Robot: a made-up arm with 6 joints. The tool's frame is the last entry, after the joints. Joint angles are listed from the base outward. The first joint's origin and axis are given. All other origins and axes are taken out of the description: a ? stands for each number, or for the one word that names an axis. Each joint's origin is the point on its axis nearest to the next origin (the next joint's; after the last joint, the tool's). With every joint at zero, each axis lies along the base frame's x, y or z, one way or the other. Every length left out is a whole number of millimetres.
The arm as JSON. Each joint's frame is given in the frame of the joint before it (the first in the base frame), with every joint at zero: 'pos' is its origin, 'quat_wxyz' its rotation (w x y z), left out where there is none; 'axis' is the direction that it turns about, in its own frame. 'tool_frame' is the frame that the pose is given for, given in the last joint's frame.
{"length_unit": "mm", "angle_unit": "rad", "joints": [
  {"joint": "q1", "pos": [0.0, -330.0, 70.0], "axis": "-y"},
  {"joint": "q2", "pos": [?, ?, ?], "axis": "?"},
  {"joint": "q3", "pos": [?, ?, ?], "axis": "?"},
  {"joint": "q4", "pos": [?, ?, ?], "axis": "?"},
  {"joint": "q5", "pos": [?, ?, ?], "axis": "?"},
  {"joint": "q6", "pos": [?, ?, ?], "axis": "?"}
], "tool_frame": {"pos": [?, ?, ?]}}
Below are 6 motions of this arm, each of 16 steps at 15 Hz.
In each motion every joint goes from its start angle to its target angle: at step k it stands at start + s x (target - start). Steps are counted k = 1, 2, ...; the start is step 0. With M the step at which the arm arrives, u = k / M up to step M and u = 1 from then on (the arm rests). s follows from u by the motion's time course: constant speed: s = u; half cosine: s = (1 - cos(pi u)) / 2; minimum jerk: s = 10 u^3 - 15 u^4 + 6 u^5.
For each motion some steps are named. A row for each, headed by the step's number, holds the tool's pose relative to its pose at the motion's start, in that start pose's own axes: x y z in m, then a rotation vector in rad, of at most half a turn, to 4 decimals.
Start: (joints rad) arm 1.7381 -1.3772 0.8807 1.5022 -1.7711 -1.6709
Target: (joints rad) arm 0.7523 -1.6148 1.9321 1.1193 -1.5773 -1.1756
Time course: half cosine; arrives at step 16
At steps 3, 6, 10, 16:
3: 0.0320 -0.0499 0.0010 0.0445 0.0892 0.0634
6: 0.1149 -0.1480 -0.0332 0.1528 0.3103 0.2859
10: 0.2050 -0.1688 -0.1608 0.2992 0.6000 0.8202
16: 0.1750 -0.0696 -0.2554 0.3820 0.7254 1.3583

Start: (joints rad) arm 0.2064 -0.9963 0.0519 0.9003 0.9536 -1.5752
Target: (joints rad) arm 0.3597 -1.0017 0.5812 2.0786 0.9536 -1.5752
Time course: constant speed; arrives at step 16
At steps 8, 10, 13, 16:
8: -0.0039 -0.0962 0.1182 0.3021 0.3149 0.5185
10: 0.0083 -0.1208 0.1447 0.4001 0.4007 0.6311
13: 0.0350 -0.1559 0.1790 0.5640 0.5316 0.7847
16: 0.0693 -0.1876 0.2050 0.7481 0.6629 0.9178

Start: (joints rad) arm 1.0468 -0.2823 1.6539 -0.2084 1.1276 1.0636
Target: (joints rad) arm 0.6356 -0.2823 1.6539 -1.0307 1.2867 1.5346
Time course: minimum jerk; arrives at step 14
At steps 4, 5, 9, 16:
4: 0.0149 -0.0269 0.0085 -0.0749 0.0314 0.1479
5: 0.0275 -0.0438 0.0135 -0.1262 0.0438 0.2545
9: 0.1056 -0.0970 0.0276 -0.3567 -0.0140 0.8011
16: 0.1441 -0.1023 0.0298 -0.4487 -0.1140 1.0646

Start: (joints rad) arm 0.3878 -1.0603 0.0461 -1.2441 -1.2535 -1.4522
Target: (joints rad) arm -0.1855 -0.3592 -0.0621 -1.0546 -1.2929 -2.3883
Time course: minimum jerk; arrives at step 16
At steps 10, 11, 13, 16:
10: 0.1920 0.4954 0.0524 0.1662 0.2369 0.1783
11: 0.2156 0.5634 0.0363 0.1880 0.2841 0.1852
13: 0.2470 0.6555 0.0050 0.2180 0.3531 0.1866
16: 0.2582 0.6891 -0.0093 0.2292 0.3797 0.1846

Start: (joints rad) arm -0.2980 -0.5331 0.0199 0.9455 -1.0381 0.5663
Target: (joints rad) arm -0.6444 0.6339 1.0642 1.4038 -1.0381 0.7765
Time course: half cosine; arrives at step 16
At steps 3, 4, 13, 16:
3: 0.0233 -0.0049 0.0199 -0.0128 -0.0868 -0.0004
4: 0.0425 -0.0099 0.0416 -0.0290 -0.1499 0.0038
13: 0.2157 0.0583 0.7123 -0.6675 -0.6884 0.3276
16: 0.2210 0.1069 0.8017 -0.7764 -0.7027 0.3880

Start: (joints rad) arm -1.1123 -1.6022 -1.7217 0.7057 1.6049 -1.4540
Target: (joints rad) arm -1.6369 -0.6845 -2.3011 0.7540 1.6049 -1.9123
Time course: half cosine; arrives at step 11
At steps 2, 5, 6, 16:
2: 0.0063 -0.0080 -0.0138 0.0275 -0.0843 0.0491
5: 0.0395 -0.0400 -0.0635 0.1839 -0.4315 0.3354
6: 0.0541 -0.0509 -0.0791 0.2603 -0.5574 0.4819
16: 0.0961 -0.0776 -0.1153 0.5100 -0.8664 1.0132

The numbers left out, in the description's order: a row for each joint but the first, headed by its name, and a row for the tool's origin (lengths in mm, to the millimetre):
q2: xyz -140.0 0.0 -40.0, axis -x
q3: xyz 0.0 -240.0 -50.0, axis -y
q4: xyz -450.0 0.0 -90.0, axis +x
q5: xyz 0.0 -60.0 70.0, axis +z
q6: xyz 130.0 -350.0 0.0, axis -x
tool: xyz 0.0 20.0 -70.0

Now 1 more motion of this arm.
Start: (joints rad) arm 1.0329 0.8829 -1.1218 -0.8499 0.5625 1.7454
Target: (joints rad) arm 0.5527 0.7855 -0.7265 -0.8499 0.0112 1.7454
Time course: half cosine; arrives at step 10
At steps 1, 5, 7, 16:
1: -0.0061 -0.0007 -0.0041 -0.0092 0.0112 0.0006
5: -0.1224 -0.0133 -0.0750 -0.1715 0.2231 -0.0254
7: -0.1901 -0.0148 -0.1124 -0.2500 0.3481 -0.0720
16: -0.2346 -0.0105 -0.1370 -0.2923 0.4326 -0.1156

